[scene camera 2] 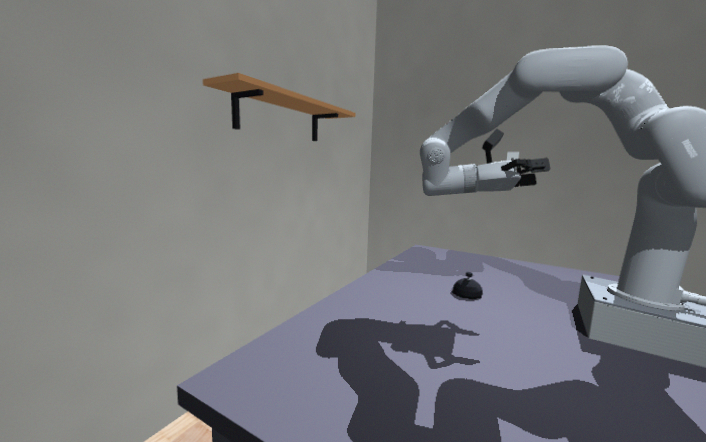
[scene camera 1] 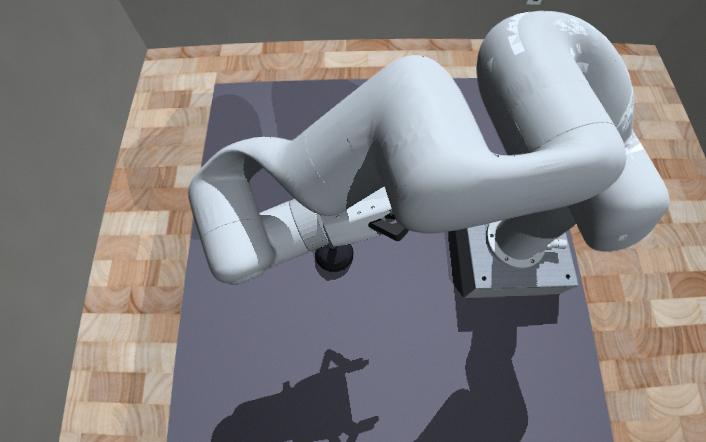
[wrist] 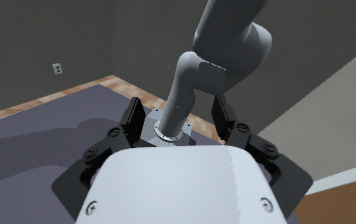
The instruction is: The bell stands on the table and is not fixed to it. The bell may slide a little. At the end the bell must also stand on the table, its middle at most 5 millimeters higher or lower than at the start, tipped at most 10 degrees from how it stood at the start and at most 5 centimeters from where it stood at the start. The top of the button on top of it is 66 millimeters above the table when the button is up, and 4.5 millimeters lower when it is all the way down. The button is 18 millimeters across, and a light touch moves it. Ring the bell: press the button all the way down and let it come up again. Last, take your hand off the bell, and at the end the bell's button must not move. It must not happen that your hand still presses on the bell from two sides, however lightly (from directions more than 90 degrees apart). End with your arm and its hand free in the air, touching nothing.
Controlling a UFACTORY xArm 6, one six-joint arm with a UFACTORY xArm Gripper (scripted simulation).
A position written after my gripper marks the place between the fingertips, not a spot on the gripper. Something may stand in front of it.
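Scene camera 2 gives you my gripper point(scene camera 2: 541, 172), while in scene camera 1 there's a bell point(scene camera 1: 333, 259). My gripper is in the wrist view too point(wrist: 177, 104), but the bell is out of frame in the wrist view.
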